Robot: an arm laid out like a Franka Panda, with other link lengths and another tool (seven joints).
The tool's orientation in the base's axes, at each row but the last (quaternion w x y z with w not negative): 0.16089, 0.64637, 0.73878, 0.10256; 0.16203, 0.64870, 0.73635, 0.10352; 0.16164, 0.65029, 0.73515, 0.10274; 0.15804, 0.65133, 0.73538, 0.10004; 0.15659, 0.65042, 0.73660, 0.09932; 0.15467, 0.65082, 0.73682, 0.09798; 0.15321, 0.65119, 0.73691, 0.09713; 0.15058, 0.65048, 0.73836, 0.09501; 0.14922, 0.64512, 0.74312, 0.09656; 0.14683, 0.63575, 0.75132, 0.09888; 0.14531, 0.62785, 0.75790, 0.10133
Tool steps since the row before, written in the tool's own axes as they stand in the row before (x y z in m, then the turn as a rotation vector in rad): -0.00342, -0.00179, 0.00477, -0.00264, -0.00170, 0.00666; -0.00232, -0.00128, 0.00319, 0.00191, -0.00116, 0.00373; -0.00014, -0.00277, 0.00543, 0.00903, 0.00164, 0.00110; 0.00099, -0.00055, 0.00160, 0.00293, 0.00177, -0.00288; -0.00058, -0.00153, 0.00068, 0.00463, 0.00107, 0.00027; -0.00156, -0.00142, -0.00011, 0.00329, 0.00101, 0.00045; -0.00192, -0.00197, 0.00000, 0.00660, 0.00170, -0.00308; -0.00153, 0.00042, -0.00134, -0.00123, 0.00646, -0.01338; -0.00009, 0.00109, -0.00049, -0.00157, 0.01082, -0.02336; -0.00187, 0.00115, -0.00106, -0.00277, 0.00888, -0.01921; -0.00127, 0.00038, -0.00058, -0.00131, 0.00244, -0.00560
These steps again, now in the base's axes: 0.00050, -0.00391, -0.00471, 0.00120, -0.00323, -0.00651; 0.00026, -0.00265, -0.00318, 0.00012, 0.00151, -0.00407; -0.00053, -0.00083, -0.00602, 0.00100, 0.00909, -0.00137; -0.00003, 0.00081, -0.00178, 0.00030, 0.00330, 0.00300; -0.00111, -0.00082, -0.00111, 0.00060, 0.00471, -0.00035; -0.00119, -0.00173, -0.00023, 0.00075, 0.00336, -0.00040; -0.00163, -0.00216, -0.00048, -0.00020, 0.00693, 0.00280; 0.00009, -0.00138, 0.00155, 0.00152, 0.00040, 0.01483; 0.00086, 0.00010, 0.00083, 0.00216, 0.00121, 0.02567; 0.00098, -0.00160, 0.00156, 0.00198, -0.00047, 0.02125; 0.00036, -0.00116, 0.00079, 0.00053, -0.00066, 0.00619
